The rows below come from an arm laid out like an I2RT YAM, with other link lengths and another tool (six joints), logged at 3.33 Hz.
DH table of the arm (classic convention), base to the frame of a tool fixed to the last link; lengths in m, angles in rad. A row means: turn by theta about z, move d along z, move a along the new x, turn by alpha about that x. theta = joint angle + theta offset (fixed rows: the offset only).
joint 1: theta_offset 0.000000, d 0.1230, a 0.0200, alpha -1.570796
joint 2: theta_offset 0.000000, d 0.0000, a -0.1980, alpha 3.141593
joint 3: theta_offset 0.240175, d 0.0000, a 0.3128, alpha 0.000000
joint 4: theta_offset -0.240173, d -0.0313, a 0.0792, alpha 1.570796
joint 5: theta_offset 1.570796, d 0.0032, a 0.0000, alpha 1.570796
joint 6: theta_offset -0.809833, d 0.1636, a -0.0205, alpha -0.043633
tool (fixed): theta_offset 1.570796, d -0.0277, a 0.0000, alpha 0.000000
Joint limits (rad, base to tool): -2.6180..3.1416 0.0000..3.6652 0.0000..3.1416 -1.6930..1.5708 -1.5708..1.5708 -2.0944..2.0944
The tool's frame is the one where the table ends.
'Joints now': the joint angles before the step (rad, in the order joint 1, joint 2, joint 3, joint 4, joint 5, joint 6). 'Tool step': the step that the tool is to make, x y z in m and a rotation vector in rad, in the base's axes. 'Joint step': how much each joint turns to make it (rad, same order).
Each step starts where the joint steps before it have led.
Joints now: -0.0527, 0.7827, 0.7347, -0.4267, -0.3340, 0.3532
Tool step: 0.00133, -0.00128, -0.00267, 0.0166, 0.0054, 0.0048
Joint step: -0.0106, 0.0084, -0.0045, 0.0092, -0.0212, 0.0078
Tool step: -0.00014, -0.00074, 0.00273, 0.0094, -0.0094, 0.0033
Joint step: -0.0066, -0.0057, -0.0017, 0.0064, -0.0134, 0.0047
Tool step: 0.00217, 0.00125, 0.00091, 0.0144, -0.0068, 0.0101
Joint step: -0.0021, 0.0107, 0.0016, 0.0180, -0.0175, 0.0084
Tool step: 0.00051, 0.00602, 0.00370, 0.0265, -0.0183, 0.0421
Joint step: 0.0006, 0.0074, -0.0002, 0.0270, -0.0495, 0.0076
